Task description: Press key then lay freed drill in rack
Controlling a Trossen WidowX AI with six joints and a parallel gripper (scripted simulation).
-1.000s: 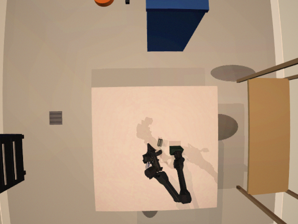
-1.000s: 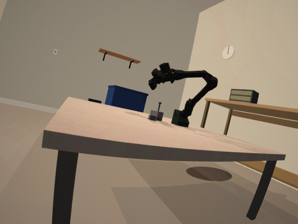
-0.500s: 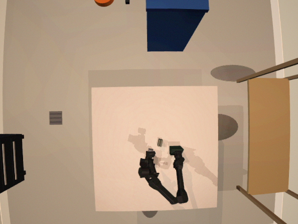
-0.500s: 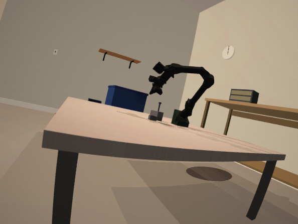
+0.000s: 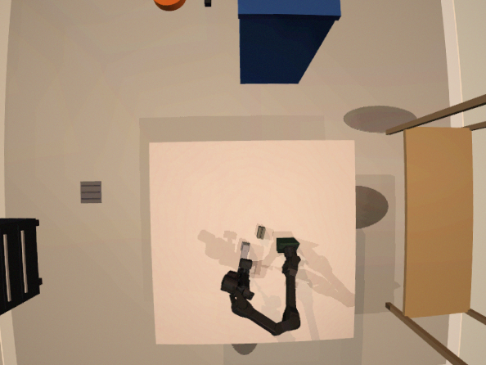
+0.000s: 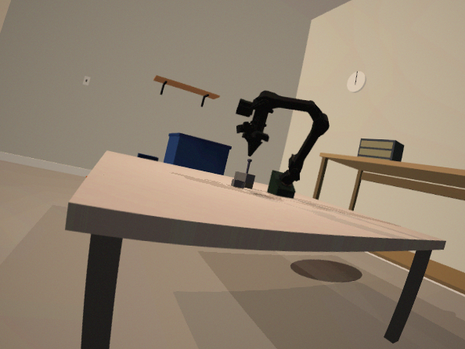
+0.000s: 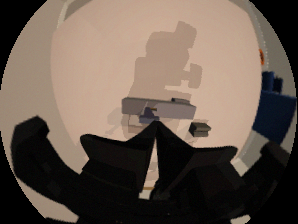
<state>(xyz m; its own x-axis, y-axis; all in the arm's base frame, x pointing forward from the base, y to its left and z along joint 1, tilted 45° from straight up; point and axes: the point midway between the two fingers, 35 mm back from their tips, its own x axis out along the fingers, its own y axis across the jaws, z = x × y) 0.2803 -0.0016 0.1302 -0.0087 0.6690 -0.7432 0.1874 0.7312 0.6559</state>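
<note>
Now: the dark drill 1 cm to the left of my gripper tip and 4 cm below it. From my gripper tip the other things lie so: grey block 1 cm behind, 2 cm to the right, 10 cm below; rack 11 cm behind, 17 cm to the right, 12 cm below; tan drill 1 cm behind, 4 cm to the right, 9 cm below.
</note>
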